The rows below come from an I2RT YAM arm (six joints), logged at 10 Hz.
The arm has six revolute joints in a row. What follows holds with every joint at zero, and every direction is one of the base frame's.
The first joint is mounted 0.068 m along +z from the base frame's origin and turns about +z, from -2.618 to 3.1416 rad.
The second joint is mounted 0.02 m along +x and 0.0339 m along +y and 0.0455 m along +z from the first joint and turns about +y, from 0 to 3.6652 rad.
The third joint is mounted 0.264 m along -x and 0.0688 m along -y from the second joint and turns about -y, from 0 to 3.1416 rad.
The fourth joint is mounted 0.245 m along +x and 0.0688 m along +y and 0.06 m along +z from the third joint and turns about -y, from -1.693 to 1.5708 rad.
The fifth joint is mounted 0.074 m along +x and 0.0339 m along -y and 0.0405 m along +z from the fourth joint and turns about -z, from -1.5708 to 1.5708 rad.
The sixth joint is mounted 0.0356 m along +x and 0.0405 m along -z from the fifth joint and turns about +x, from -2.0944 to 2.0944 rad.
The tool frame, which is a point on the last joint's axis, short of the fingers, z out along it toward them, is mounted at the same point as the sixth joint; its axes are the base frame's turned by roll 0, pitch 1.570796 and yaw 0 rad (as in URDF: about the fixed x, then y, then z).
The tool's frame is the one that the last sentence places.
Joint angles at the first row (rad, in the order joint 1, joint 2, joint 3, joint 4, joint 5, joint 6):
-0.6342 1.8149 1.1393 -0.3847 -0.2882 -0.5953
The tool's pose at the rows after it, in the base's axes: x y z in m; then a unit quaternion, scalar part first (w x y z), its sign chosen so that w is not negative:
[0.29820 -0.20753 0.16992 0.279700 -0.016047 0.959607 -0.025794]
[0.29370 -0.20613 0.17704 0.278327 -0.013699 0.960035 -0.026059]
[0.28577 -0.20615 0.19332 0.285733 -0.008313 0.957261 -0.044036]
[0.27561 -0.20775 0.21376 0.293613 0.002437 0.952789 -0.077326]
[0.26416 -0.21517 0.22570 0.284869 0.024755 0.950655 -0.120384]
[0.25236 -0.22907 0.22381 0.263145 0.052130 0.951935 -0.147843]
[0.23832 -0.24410 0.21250 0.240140 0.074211 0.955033 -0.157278]
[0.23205 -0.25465 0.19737 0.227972 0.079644 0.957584 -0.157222]
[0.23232 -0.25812 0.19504 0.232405 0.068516 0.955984 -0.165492]
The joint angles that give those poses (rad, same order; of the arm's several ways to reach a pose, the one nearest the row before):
-0.6361 1.8092 1.1393 -0.4042 -0.2909 -0.5953
-0.6403 1.7828 1.1378 -0.4317 -0.2897 -0.5953
-0.6521 1.7275 1.1339 -0.4511 -0.2726 -0.5957
-0.6697 1.6615 1.1336 -0.4660 -0.2325 -0.5953
-0.7002 1.6222 1.1335 -0.4713 -0.1600 -0.5976
-0.7479 1.6253 1.1313 -0.4713 -0.1040 -0.6060
-0.8059 1.6459 1.1141 -0.4618 -0.0814 -0.6266
-0.8402 1.6825 1.0965 -0.4290 -0.0814 -0.6510
-0.8467 1.6913 1.0923 -0.3988 -0.0853 -0.6785

